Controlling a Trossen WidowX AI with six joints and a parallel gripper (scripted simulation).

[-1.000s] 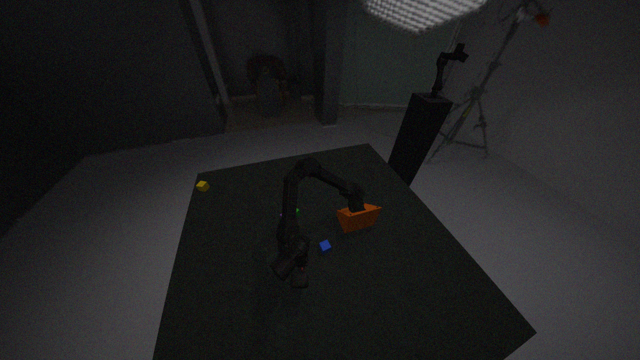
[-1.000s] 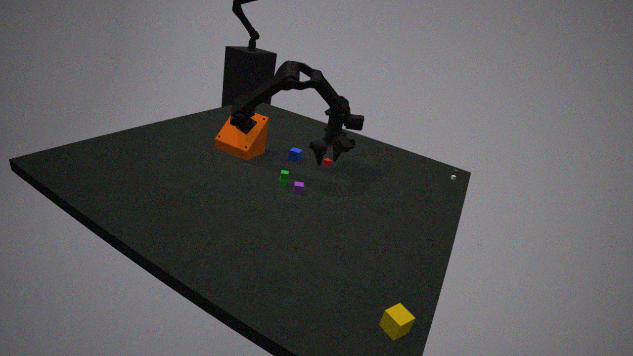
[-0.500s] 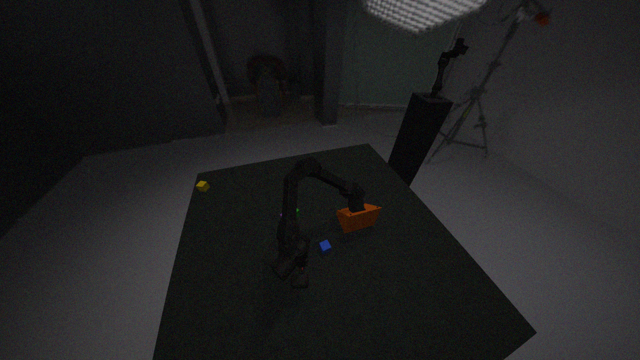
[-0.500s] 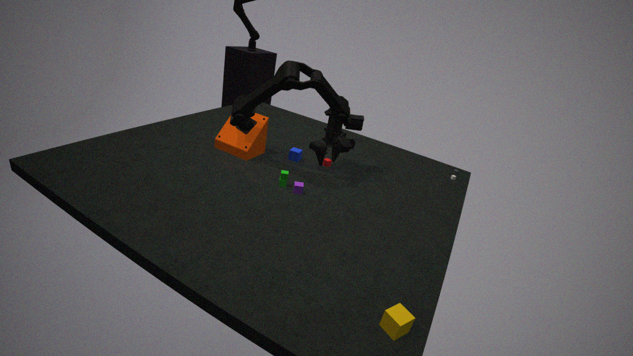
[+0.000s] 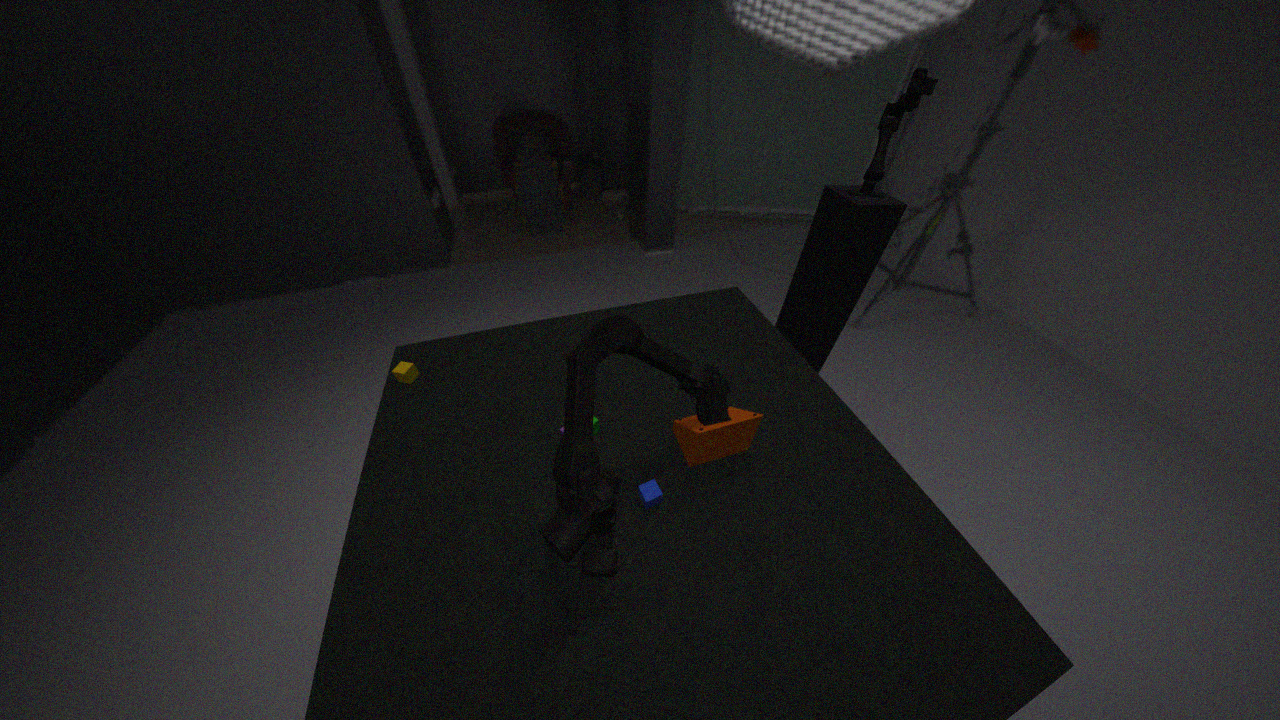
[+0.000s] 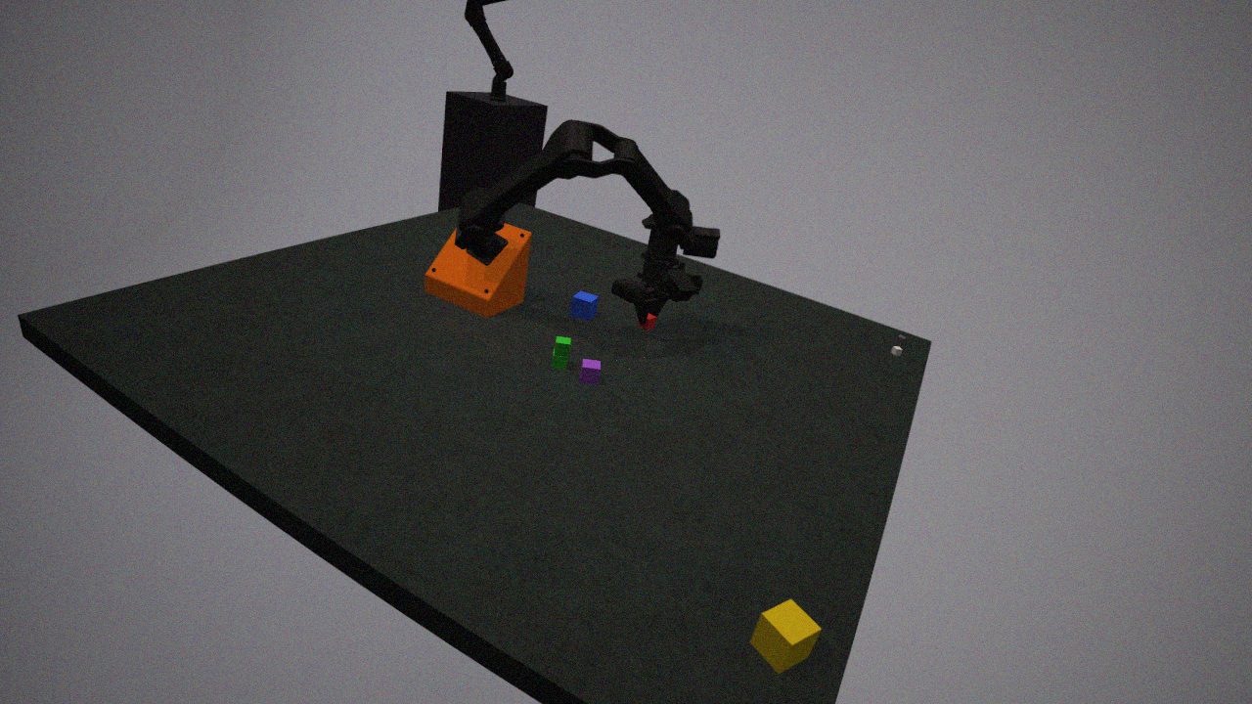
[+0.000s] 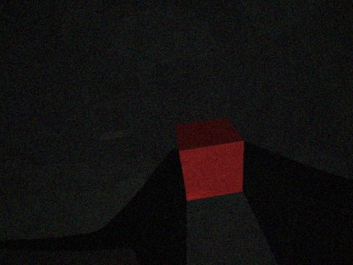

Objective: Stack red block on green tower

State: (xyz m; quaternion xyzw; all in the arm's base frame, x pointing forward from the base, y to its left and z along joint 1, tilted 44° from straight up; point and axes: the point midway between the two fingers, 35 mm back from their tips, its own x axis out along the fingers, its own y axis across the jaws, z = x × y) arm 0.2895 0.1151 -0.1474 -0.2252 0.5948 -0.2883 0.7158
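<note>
My gripper tip is now 70 mm short of the purple block, 270 mm to the left of it and 10 mm below it. Round my gripper tip: red block 10 mm above; then white block 420 mm ahead, 400 mm to the left; then blue block 110 mm behind, 70 mm to the right, 10 mm above.
</note>
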